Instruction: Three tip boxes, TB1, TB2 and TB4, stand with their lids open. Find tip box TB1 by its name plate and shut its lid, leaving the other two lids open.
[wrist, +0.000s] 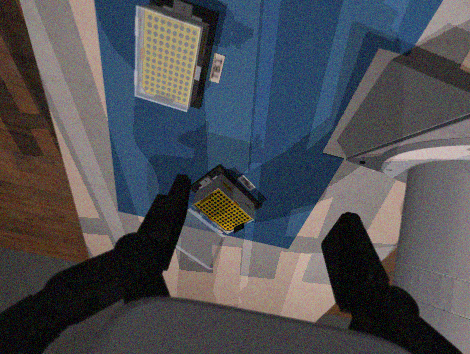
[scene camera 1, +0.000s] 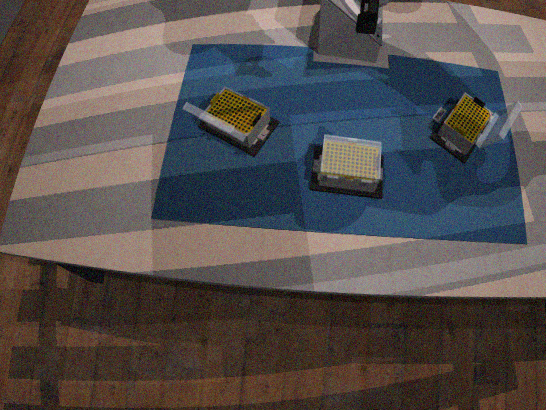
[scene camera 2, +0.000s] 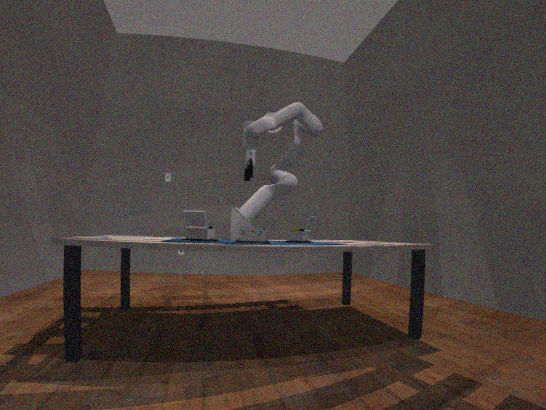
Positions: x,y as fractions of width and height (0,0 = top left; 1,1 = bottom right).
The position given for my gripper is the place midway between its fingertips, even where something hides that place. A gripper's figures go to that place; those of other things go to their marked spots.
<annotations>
My gripper (wrist: 0.56,0.60) is 0.13 m from the lens. A blue mat (wrist: 0.61,0.23): 0.45 m from the lens.
</annotations>
